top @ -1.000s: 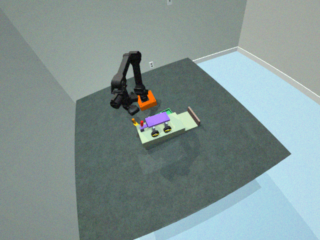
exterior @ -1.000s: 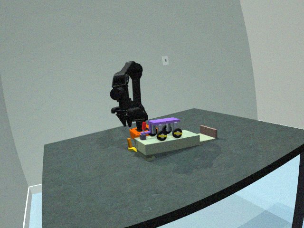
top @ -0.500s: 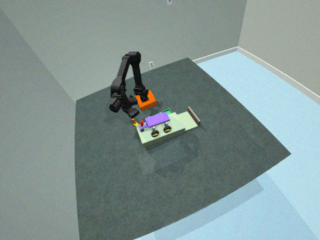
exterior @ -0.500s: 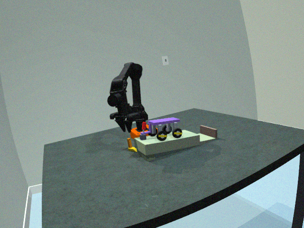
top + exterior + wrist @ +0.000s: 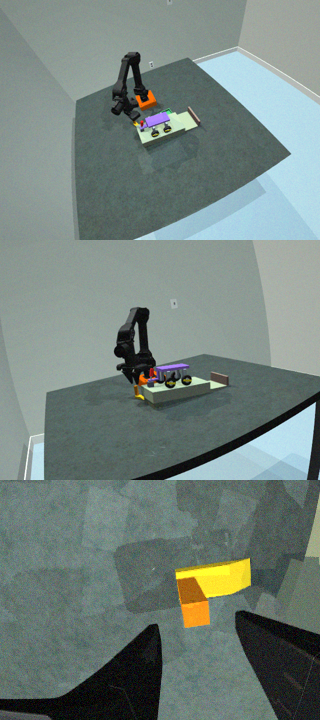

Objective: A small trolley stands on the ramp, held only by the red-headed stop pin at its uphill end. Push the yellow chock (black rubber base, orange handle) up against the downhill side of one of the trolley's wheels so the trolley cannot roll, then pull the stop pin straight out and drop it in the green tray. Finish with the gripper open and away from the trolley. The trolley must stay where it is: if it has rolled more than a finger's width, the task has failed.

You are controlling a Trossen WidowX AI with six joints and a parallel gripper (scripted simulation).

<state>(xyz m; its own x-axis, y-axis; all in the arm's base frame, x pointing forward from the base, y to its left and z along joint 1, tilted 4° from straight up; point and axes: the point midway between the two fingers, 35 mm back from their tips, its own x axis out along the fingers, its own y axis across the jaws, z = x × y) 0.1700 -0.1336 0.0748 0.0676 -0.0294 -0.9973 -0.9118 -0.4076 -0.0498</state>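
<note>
Right now my gripper tip is 50 mm above the yellow chock, 20 mm short of it and 10 mm to the right of it. The rest, counted from my gripper tip: purple trolley 150 mm ahead, 140 mm to the left, 30 mm above; red-headed stop pin 130 mm ahead, 50 mm to the left, 50 mm above; pale green ramp 150 mm to the left, 150 mm ahead, 30 mm below.
</note>
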